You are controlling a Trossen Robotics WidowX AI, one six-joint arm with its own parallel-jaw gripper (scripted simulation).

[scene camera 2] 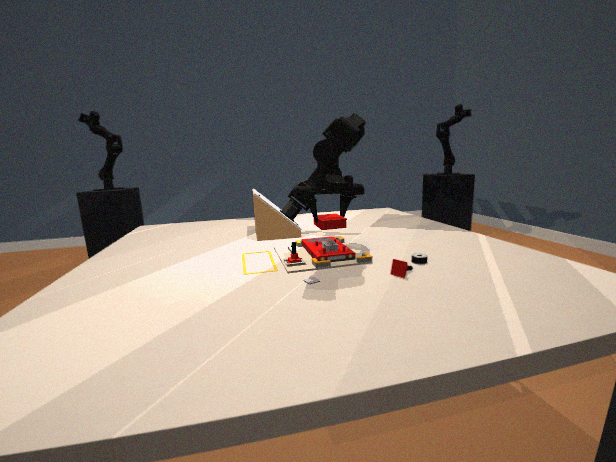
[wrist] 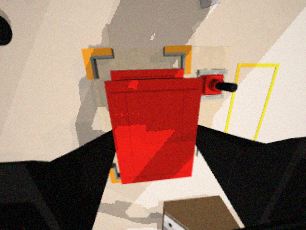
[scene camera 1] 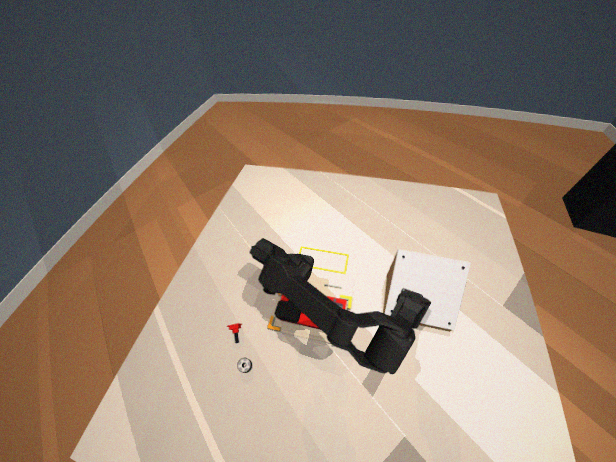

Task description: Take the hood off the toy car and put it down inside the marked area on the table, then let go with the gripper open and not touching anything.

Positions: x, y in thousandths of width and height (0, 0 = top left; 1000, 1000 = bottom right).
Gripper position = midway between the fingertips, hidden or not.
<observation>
The gripper (scene camera 2: 535, 479) carries a red hood (wrist: 505, 528). Also in view: a red toy car (scene camera 2: 509, 534).
The gripper shows as well in the wrist view (wrist: 505, 572).
</observation>
